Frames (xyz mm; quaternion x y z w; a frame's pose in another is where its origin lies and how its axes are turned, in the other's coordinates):
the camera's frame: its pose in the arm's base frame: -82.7 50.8 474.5 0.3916 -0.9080 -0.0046 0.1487
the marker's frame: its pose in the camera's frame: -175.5 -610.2 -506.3 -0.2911 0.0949 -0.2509 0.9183
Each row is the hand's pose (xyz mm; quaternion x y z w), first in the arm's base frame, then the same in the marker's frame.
Working: the arm's base frame: its pose in the marker's frame: -235.4 -214.0 998.6 -0.5446 0.7201 0.2687 0.3356

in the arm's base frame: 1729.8 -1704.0 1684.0 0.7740 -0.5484 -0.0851 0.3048
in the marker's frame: 1415.4 -438.8 -1441.9 0.1798 0.1971 -0.2054 0.9416
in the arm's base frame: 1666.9 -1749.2 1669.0 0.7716 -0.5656 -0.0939 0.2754
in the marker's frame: 1467.5 -424.0 -1384.6 0.1933 0.1647 -0.2052 0.9452
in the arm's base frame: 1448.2 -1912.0 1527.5 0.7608 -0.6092 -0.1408 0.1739
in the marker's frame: 1637.3 -441.1 -1129.2 0.2229 0.0485 -0.2166 0.9492
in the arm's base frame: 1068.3 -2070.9 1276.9 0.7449 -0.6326 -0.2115 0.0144
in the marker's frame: 1811.8 -441.9 -679.8 0.2598 -0.1169 -0.2590 0.9229
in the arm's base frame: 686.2 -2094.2 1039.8 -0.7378 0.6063 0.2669 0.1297
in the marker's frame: 1858.5 -395.6 -234.3 0.2889 -0.2440 -0.3255 0.8666
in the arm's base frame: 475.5 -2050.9 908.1 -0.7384 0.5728 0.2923 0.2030
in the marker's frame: 1829.9 -356.1 13.1 0.3018 -0.2992 -0.3724 0.8251
